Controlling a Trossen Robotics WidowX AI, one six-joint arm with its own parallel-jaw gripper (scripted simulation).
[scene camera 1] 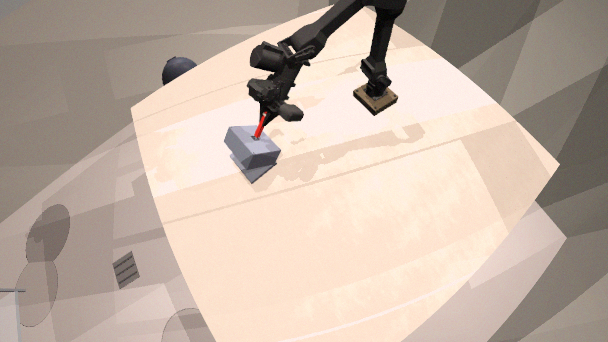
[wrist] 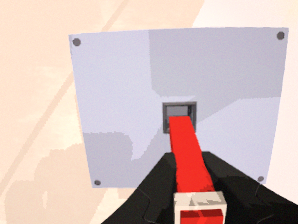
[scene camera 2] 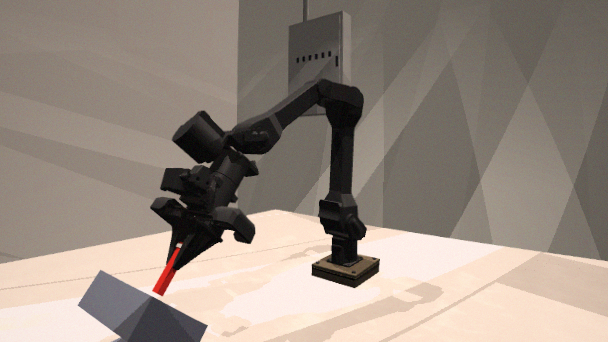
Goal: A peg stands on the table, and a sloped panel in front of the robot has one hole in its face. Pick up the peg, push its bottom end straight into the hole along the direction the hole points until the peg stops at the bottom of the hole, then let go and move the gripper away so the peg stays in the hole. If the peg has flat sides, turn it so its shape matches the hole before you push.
My gripper holds a peg.
My gripper shows as well in scene camera 1 and in the wrist view.
